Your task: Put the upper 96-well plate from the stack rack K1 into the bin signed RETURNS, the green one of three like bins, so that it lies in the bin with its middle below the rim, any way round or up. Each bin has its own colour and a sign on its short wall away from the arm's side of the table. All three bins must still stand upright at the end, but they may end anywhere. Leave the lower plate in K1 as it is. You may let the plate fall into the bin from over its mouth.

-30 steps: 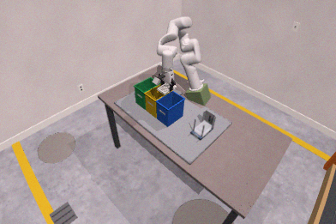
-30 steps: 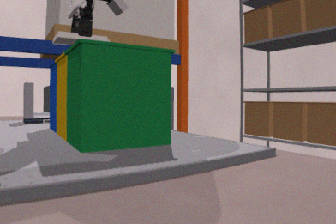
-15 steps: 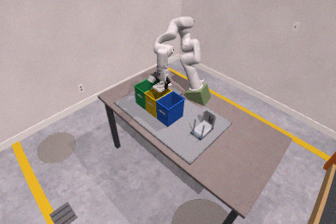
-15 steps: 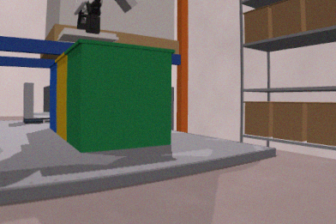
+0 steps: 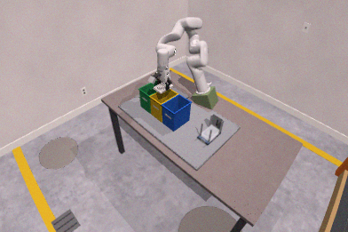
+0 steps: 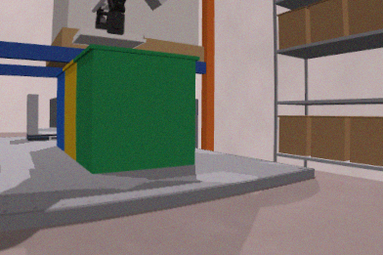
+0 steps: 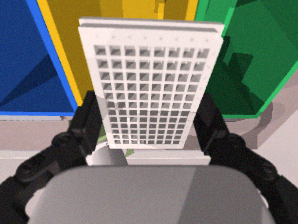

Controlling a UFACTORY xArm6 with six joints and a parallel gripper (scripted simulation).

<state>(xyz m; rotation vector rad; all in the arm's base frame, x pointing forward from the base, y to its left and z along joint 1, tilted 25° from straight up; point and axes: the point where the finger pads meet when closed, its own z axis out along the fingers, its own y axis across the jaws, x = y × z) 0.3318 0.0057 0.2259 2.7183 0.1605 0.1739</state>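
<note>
Now: hand 15 cm above the green bin, 10 cm to the left of it and 3 cm short of it. From my hand the other things lie so: blue bin 16 cm to the left, 15 cm below; yellow bin 15 cm below, 3 cm to the left, 1 cm ahead; white 96-well plate 1 cm below.
</note>
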